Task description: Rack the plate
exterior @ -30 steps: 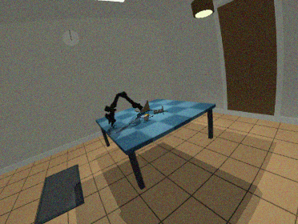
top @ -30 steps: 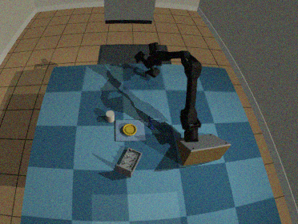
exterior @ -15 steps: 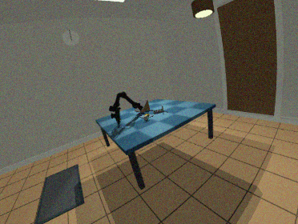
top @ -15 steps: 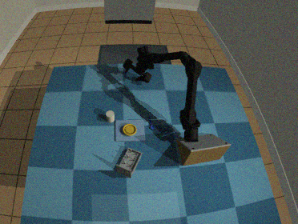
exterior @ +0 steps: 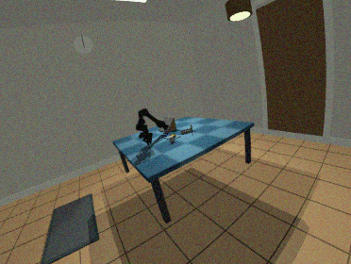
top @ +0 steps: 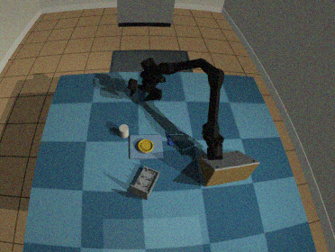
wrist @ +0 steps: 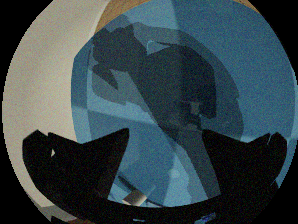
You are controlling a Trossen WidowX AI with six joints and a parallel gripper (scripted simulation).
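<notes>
Right now the cup is 4 cm ahead of my gripper tip and 22 cm to the left of it. From my gripper tip the other things lie so: yellow plate (7 cm behind, 29 cm to the left, 1 cm below); blue utensil (18 cm behind, 23 cm to the left, 2 cm below); grey dish rack (9 cm behind, 47 cm to the left).
</notes>
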